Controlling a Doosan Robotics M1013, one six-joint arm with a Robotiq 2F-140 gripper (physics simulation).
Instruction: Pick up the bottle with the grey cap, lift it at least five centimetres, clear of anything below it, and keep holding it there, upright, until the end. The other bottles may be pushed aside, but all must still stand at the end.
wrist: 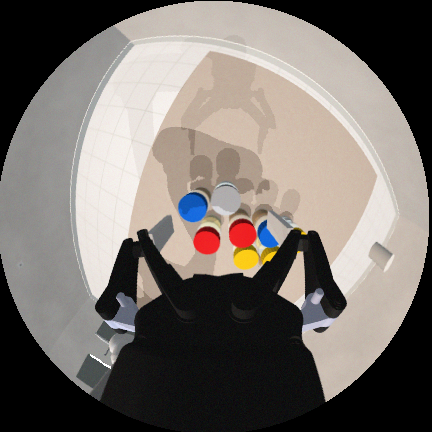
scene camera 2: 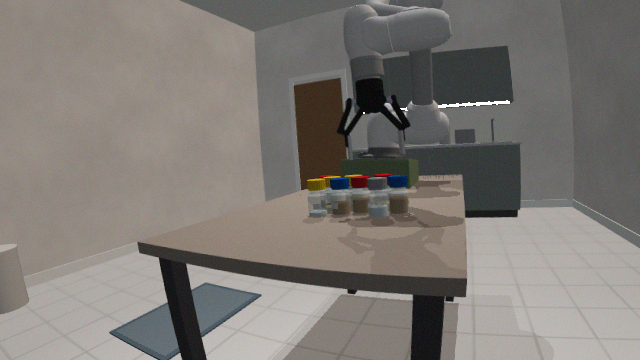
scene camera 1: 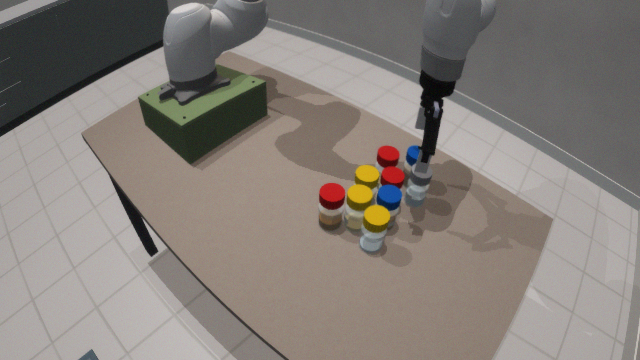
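Pixels of known places: gripper, between the fingertips: [wrist: 219, 221] [scene camera 2: 377, 156] [scene camera 1: 420, 148]; arm's base, origin of its link: [scene camera 2: 383, 159] [scene camera 1: 194, 86].
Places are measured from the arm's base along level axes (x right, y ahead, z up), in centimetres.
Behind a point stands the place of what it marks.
The bottle with the grey cap [scene camera 1: 416, 191] {x -18.7, y 70.4, z -6.2 cm} [scene camera 2: 378, 197] {x -22.2, y 71.9, z -6.4 cm} [wrist: 226, 200] {x -21.0, y 69.4, z -1.6 cm} stands upright on the table [scene camera 1: 240, 200] {x 10.7, y 39.8, z -12.1 cm} [scene camera 2: 260, 235] {x -0.5, y 94.3, z -12.1 cm} [wrist: 310, 165] {x -5.4, y 88.7, z -12.1 cm} at one edge of the bottle group. My gripper [scene camera 1: 422, 142] {x -20.9, y 67.4, z 4.1 cm} [scene camera 2: 376, 156] {x -20.9, y 67.4, z 4.1 cm} [wrist: 219, 221] {x -20.9, y 67.4, z 4.1 cm} is open and empty, pointing down. In scene camera 2 its fingertips show above cap height, to both sides of the grey cap. In scene camera 1 the nearer fingertip overlaps the top of the grey cap. In the wrist view the grey cap lies beyond the line between the fingertips, roughly midway sideways.
A blue-capped bottle [scene camera 2: 398, 195] {x -26.4, y 67.5, z -6.6 cm} [wrist: 193, 206] {x -25.5, y 65.3, z -1.6 cm} and a red-capped bottle [scene camera 1: 392, 178] {x -13.4, y 65.9, z -1.6 cm} [scene camera 2: 360, 195] {x -15.4, y 67.9, z -6.5 cm} [wrist: 242, 233] {x -14.8, y 65.6, z -1.6 cm} stand close beside it. Another blue-capped bottle [scene camera 1: 389, 200] {x -7.7, y 69.6, z -1.6 cm} [scene camera 2: 340, 197] {x -10.6, y 70.9, z -6.6 cm} shows partly under a finger in the wrist view. More red- and yellow-capped bottles stand upright. The green base block [scene camera 1: 220, 120] {x 1.2, y 17.8, z -3.9 cm} is farther back.
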